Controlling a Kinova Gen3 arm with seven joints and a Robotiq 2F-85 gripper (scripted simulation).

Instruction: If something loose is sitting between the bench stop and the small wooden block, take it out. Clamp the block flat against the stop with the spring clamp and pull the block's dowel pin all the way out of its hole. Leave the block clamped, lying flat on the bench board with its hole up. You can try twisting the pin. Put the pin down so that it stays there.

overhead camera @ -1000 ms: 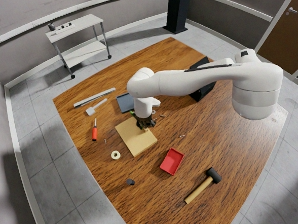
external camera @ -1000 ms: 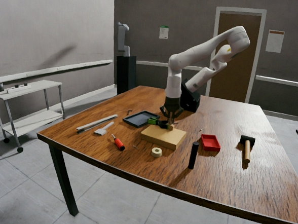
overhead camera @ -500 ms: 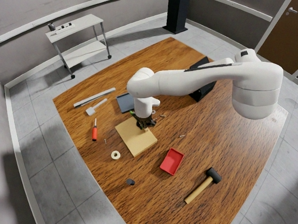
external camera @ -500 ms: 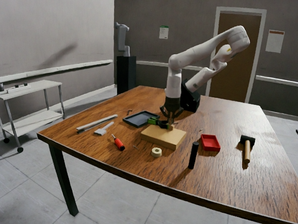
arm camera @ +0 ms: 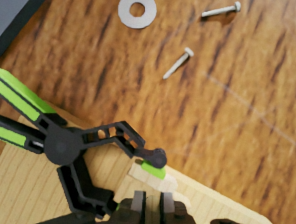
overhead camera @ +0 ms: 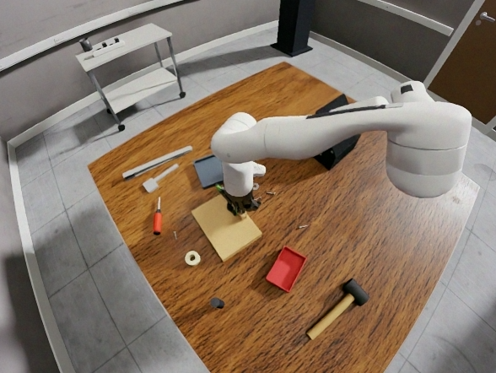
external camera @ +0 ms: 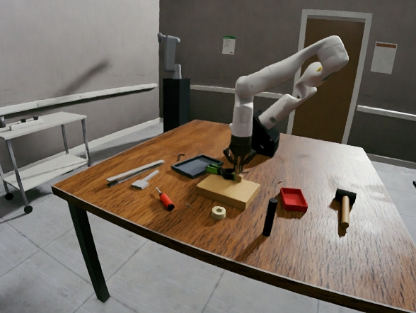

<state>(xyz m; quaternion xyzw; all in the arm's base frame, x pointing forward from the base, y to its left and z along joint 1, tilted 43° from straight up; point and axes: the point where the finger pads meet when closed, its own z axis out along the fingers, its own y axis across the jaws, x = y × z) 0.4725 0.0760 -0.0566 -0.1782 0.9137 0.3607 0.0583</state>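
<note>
My gripper is now 20 mm above the pale dowel pin. From my hand the other things lie so: wooden block (40 mm below); then bench board (50 mm below, 50 mm ahead, 10 mm to the right); then red bin (230 mm to the left, 70 mm below).
</note>
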